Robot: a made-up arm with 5 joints.
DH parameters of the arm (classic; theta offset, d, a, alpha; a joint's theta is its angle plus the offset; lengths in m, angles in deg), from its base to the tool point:
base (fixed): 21.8 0 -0.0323 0
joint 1: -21.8 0.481 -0.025 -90
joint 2: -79.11 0 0.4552 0
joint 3: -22.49 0 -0.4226 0
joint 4: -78.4 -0.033 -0.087 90
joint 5: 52.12 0 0.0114 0
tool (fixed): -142.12 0.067 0 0
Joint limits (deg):
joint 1: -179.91..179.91
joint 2: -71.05..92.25
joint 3: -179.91..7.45
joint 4: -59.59..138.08
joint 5: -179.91..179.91
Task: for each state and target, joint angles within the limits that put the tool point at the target. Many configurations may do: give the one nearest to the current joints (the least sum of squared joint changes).
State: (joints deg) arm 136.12 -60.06 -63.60 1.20 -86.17
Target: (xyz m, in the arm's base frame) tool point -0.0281 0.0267 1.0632
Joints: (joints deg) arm 156.80 -64.24 -45.23 2.45 -69.00
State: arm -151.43 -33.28 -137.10 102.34 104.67
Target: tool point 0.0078 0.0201 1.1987
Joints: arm -173.34 -50.61 -95.67 123.34 99.02
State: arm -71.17 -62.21 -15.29 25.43 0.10
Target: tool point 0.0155 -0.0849 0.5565
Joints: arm -41.52 -71.05 6.85 51.16 -3.41
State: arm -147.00 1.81 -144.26 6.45 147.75
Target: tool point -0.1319 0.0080 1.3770
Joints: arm -170.07 11.41 -172.51 -25.32 149.89
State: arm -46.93 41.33 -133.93 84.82 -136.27
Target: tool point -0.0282 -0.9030 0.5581
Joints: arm -87.03 55.70 -130.70 83.33 -136.69
